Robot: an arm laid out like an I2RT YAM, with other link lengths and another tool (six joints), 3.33 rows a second.
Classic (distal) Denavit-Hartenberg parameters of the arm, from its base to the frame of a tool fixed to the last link. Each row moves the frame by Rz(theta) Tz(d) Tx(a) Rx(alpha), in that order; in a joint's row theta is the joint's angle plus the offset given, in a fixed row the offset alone. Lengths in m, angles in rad.
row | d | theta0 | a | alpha
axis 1 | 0.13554 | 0 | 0.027 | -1.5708
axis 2 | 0 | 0 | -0.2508 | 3.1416
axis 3 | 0 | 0.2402 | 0.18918 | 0
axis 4 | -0.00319 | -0.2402 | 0.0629 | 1.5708
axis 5 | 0.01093 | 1.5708 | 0 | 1.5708
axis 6 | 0.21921 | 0.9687 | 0.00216 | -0.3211
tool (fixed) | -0.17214 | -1.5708 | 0 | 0
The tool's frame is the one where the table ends.
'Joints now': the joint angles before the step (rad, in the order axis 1, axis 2, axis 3, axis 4, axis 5, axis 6). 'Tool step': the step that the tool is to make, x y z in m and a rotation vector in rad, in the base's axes. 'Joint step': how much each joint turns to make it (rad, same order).
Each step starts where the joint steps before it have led.
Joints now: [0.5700 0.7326 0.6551 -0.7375 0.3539 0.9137]
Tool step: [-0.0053 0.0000 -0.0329 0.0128 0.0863 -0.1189]
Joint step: [0.0166 0.0601 -0.1298 0.0689 0.0424 0.1517]
